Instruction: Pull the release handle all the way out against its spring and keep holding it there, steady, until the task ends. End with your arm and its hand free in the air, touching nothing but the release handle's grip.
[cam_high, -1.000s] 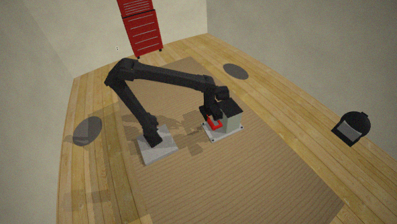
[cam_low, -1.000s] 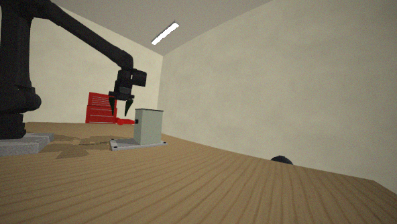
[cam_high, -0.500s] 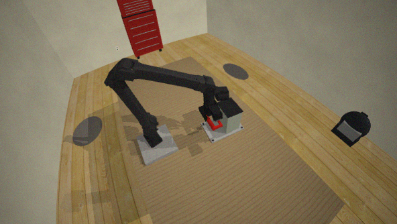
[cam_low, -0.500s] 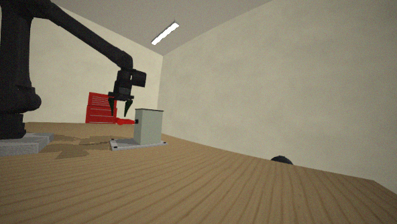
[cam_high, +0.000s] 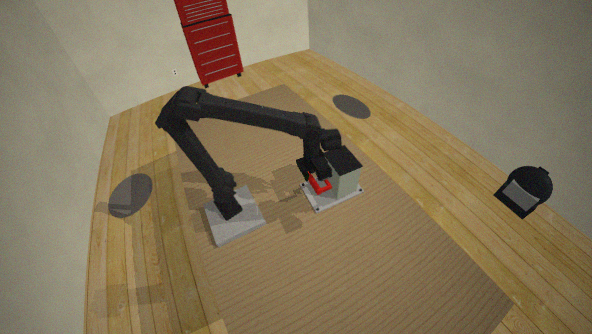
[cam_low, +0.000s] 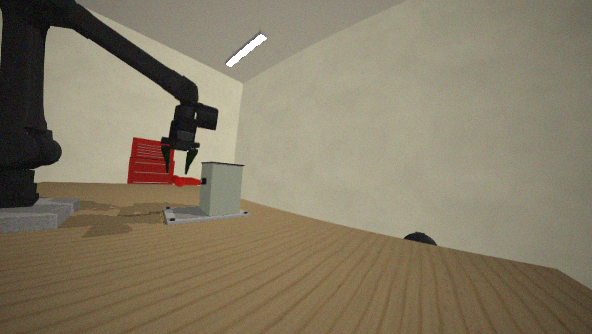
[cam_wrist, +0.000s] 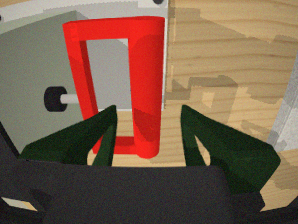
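Right now my hand is 13 cm above the grey baseplate, 9 cm short of it and 3 cm to the left of it.
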